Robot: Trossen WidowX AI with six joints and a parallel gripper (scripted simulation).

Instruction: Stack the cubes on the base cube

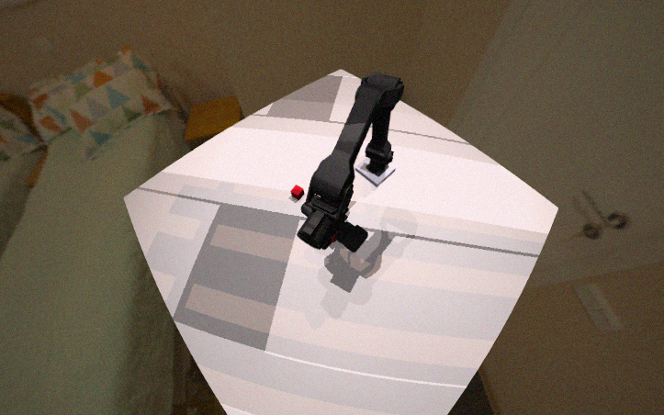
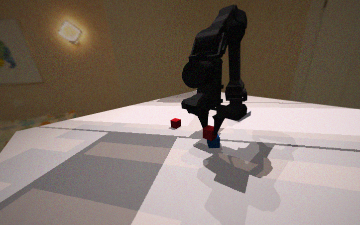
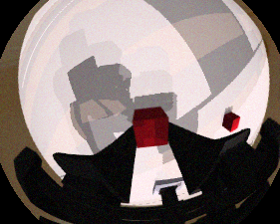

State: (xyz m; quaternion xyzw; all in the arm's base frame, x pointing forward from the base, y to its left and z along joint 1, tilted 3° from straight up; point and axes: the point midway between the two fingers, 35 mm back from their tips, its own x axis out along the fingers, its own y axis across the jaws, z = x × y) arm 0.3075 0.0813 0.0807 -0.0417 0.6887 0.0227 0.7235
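Now: gripper tip 20 mm past the blue base cube and 40 mm above it.
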